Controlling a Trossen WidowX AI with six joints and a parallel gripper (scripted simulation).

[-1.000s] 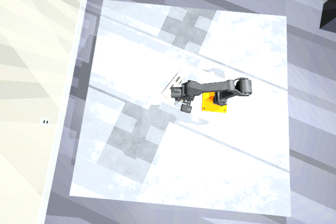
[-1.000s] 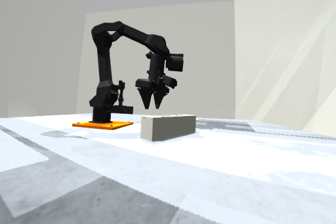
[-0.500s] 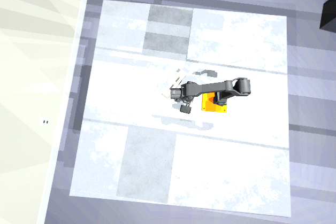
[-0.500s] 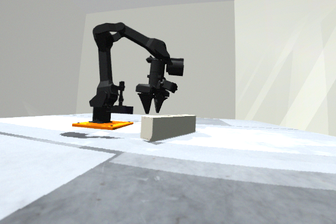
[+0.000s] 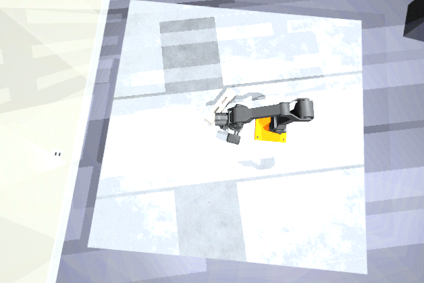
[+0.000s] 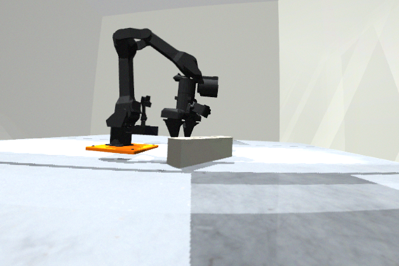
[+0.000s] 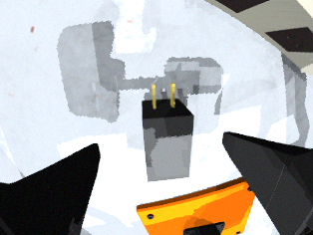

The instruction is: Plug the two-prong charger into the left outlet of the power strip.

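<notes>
Right now the two-prong charger is 2 cm ahead of my gripper tip and 1 cm below it.
</notes>
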